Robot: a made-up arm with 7 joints.
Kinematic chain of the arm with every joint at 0, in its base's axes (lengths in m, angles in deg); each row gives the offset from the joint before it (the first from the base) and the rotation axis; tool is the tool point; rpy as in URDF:
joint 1: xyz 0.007 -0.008 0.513 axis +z
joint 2: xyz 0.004 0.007 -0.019 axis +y
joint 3: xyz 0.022 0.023 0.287 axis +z
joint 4: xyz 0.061 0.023 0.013 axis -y
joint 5: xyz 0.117 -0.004 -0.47 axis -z
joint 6: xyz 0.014 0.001 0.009 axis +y
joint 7: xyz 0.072 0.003 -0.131 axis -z
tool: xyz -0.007 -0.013 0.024 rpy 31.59 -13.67 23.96
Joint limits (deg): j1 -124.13..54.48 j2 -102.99..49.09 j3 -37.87..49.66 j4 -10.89..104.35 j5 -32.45..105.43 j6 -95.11..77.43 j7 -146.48..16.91
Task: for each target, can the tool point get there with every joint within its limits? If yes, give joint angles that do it. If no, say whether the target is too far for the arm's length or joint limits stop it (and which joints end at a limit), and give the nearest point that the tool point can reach.
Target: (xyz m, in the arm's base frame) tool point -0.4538 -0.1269 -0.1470
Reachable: no: joint limits stop it (at a limit: joint 1, joint 2) | nearest point -0.3715 -0.1580 0.0631 | short by 0.228 m
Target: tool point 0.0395 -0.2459 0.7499
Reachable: yes | joints -106.13 -75.25 28.21 -1.94 37.03 -62.42 -85.92
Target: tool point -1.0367 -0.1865 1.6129
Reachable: no: too far | nearest point -0.5912 -0.1065 1.1333 | short by 0.659 m
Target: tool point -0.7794 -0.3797 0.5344
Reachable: no: joint limits stop it (at a limit: joint 1, joint 3) | nearest point -0.7190 -0.3859 0.5328 | short by 0.061 m
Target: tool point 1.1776 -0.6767 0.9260
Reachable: no: too far | nearest point 0.7401 -0.4268 0.7640 | short by 0.529 m
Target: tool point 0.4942 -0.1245 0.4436
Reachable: yes | joints -43.80 -18.41 32.12 25.02 46.14 30.87 -63.41
